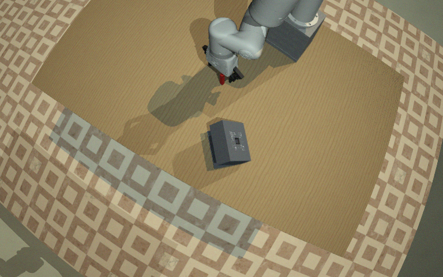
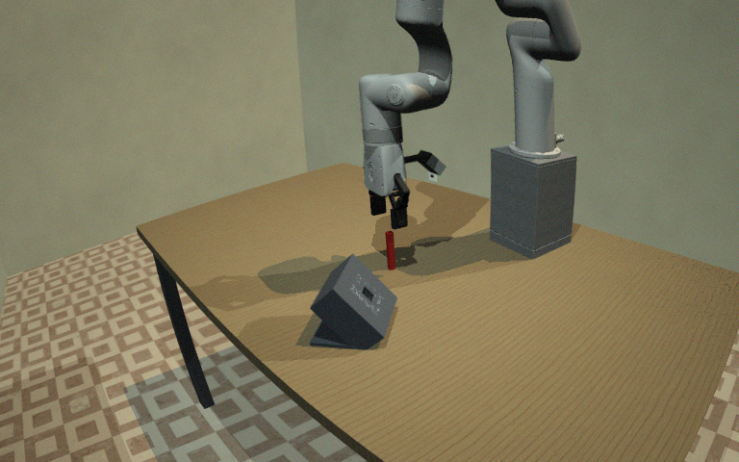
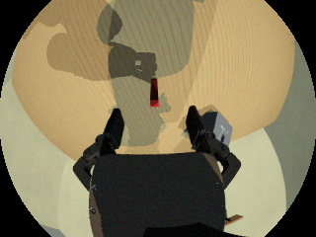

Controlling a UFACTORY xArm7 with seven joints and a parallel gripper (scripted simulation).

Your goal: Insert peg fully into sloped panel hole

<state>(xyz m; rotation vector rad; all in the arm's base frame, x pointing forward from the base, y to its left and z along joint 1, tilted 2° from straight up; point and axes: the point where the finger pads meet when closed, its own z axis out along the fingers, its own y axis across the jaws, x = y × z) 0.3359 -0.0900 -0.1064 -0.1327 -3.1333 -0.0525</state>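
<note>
Right now the red peg is 7 cm below my hand.
</note>
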